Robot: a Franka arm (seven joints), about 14 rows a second.
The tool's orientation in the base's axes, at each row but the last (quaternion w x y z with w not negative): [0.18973, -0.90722, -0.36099, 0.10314]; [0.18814, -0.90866, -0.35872, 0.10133]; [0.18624, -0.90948, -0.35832, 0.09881]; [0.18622, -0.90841, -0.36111, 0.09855]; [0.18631, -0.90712, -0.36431, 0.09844]
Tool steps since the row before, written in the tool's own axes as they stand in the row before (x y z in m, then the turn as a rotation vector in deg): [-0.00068, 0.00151, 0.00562, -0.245, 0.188, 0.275]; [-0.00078, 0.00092, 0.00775, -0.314, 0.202, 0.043]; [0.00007, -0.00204, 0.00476, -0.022, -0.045, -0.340]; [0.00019, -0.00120, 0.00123, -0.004, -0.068, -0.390]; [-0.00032, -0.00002, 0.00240, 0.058, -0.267, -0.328]
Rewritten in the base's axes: [-0.00138, 0.00004, -0.00569, -0.149, -0.221, -0.316]; [-0.00247, 0.00093, -0.00739, -0.116, -0.341, -0.107]; [-0.00269, 0.00270, -0.00350, 0.063, -0.076, 0.329]; [-0.00099, 0.00126, -0.00064, 0.077, -0.061, 0.383]; [-0.00100, 0.00043, -0.00216, -0.022, 0.131, 0.406]
